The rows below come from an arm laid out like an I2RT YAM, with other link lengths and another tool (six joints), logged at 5 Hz.
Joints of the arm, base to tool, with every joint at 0 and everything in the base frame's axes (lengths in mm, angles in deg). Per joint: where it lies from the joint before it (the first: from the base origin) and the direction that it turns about. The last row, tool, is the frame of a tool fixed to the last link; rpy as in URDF.
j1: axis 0 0 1 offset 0 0 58.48
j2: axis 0 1 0 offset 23.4 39.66 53.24
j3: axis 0 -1 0 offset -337.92 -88.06 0
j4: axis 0 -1 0 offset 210.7 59.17 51.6
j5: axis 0 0 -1 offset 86.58 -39.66 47.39
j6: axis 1 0 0 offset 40.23 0 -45.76
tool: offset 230 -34 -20 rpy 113.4 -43.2 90
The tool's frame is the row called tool.
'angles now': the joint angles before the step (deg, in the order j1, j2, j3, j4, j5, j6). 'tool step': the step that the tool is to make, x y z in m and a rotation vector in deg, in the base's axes. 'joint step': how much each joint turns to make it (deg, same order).
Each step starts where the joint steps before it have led.
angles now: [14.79, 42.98, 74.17, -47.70, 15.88, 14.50]
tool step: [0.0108, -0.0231, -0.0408, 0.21, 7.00, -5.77]
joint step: [-8.55, 4.63, -2.48, 0.15, -3.11, 0.46]
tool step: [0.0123, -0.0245, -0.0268, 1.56, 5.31, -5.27]
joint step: [-7.96, 5.73, -0.19, 0.60, -3.19, 0.41]
